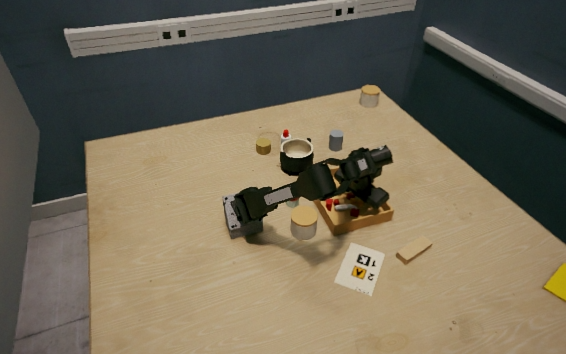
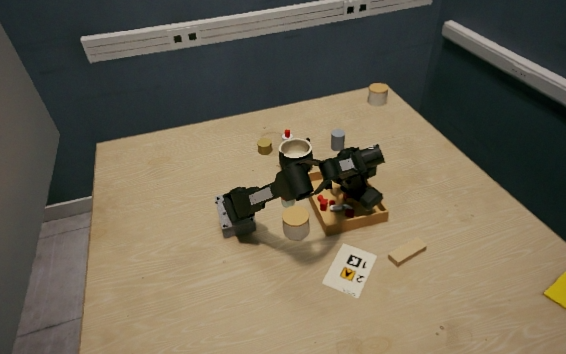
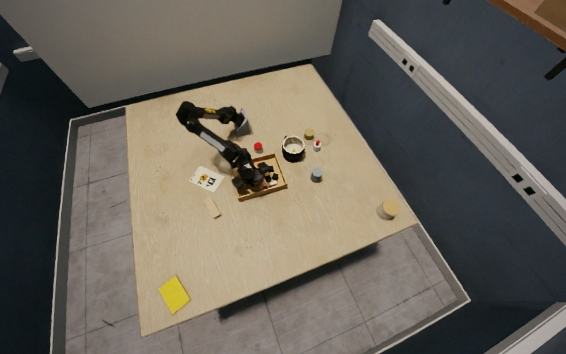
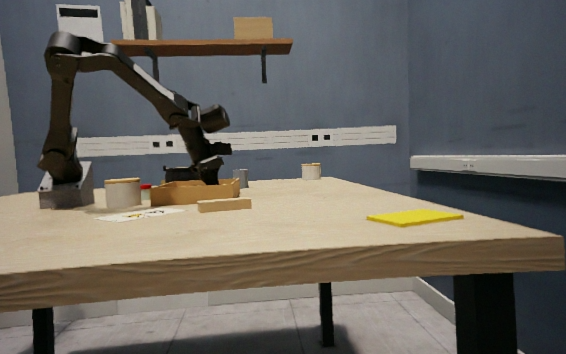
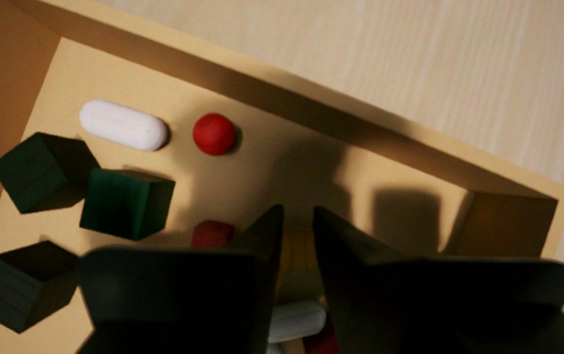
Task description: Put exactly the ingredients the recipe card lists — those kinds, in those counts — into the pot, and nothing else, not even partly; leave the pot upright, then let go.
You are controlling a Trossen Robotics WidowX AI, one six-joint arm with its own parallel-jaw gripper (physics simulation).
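Where they show: gripper, fingertip midpoint: [image 1: 363,200] [image 2: 360,200] [image 3: 255,186] [image 5: 297,214]; arm's base, origin of the base link: [image 1: 244,207] [image 2: 236,207] [image 3: 240,119] [image 4: 67,174].
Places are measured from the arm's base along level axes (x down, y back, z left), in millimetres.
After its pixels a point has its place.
The dark pot [image 1: 296,163] @[x 23, y -254, z 135 mm] [image 2: 295,150] @[x 53, y -307, z 236 mm] [image 3: 293,154] @[x 12, y -332, z 159 mm] stands upright; a small yellow piece [image 3: 294,150] @[x 44, y -294, z 189 mm] shows inside. The recipe card [image 1: 345,277] @[x 84, y -166, z -299 mm] [image 2: 334,276] @[x 84, y -172, z -294 mm] shows 2 beside a yellow A symbol and 1 beside a black symbol. The wooden tray [image 1: 367,223] @[x 69, y -332, z -175 mm] [image 2: 357,223] @[x 61, y -319, z -173 mm] [image 5: 260,70] @[x 40, y -435, z -60 mm] holds a white capsule [image 5: 123,125] @[x 61, y -409, z -3 mm], a red ball [image 5: 214,134] @[x 59, y -413, z -43 mm], dark green blocks [image 5: 127,202] @[x 54, y -378, z -16 mm], red blocks [image 5: 212,234] @[x 60, y -370, z -51 mm] and a grey capsule [image 5: 297,320] @[x 64, y -337, z -95 mm]. My gripper [image 5: 297,214] @[x 70, y -385, z -86 mm] is low in the tray, shut on a yellow block [image 5: 298,250] @[x 62, y -370, z -89 mm], its lower part in shadow.
A lidded jar [image 1: 304,224] @[x 17, y -132, z -130 mm] [image 4: 122,194] @[x 52, y -156, z -137 mm] stands near the arm's base. A red-lidded jar [image 3: 258,147] @[x 42, y -191, z 22 mm] is between base and pot. A grey cylinder [image 1: 336,140] @[x 33, y -461, z 195 mm], white bottle [image 1: 285,138] @[x 45, y -306, z 311 mm] and brass cylinder [image 1: 263,146] @[x 47, y -209, z 306 mm] stand around the pot. A wooden block [image 1: 414,250] @[x 63, y -383, z -325 mm] lies beside the card.
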